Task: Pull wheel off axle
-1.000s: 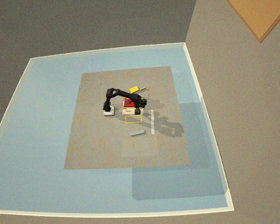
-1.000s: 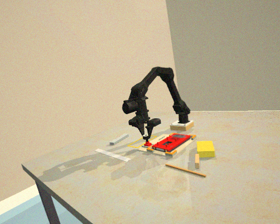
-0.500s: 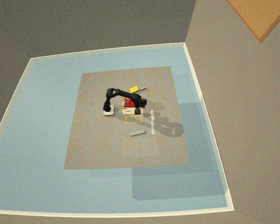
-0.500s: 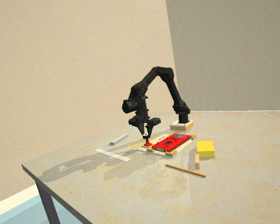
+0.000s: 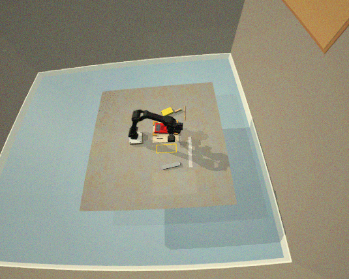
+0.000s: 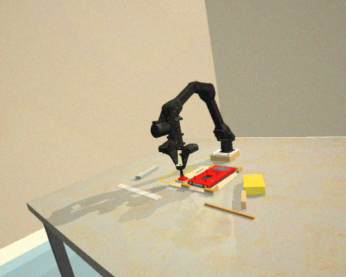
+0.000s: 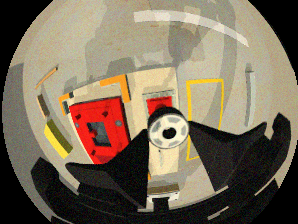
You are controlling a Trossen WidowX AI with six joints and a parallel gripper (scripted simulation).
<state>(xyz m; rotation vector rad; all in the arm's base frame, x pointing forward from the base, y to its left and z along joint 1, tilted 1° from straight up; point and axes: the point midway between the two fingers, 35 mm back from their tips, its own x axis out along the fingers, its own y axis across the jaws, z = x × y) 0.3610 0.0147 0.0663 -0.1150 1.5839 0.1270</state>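
Right now my gripper tip is 30 mm above the dark axle. Round my gripper tip: short wooden piece (320 mm to the left, 60 mm below, 20 mm ahead); pale wheel (right at my gripper tip); yellow block (300 mm to the left, 90 mm behind, 50 mm below).
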